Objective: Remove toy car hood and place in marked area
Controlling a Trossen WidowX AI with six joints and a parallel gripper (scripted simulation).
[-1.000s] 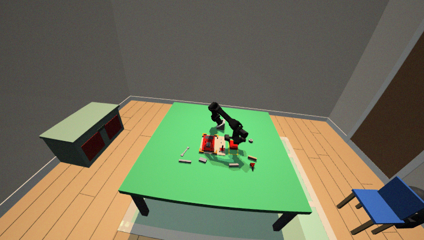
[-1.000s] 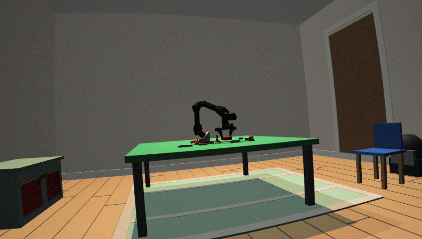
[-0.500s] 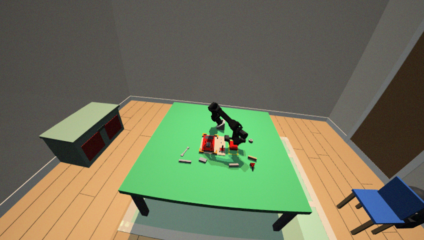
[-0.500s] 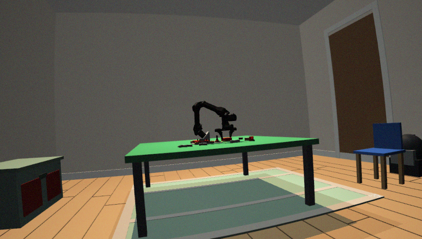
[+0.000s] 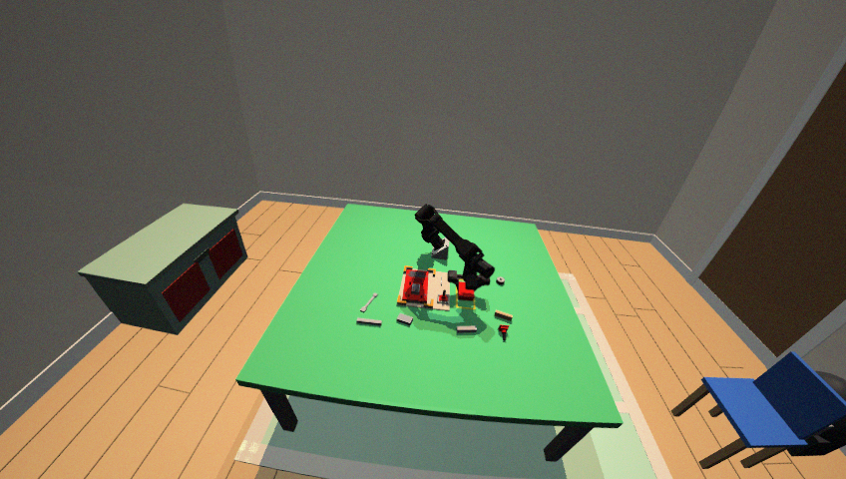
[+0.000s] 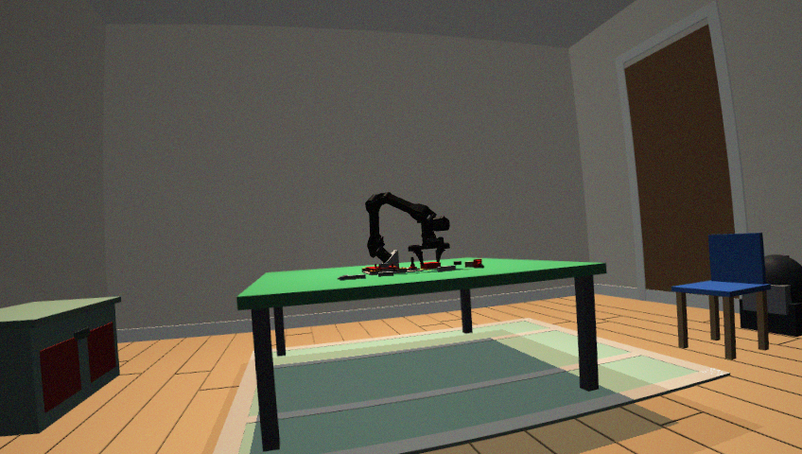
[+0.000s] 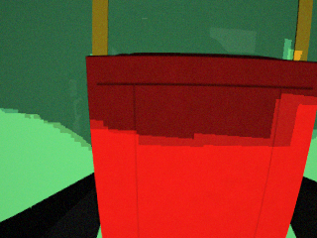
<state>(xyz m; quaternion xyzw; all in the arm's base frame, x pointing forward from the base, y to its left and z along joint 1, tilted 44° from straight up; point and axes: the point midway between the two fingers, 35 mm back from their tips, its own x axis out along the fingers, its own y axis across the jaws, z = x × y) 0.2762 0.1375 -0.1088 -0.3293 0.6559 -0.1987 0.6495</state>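
The hood lies right at my gripper tip. The rest, counted from my gripper tip: wheel (13 cm behind, 16 cm to the left); tan block (10 cm ahead, 18 cm to the left).
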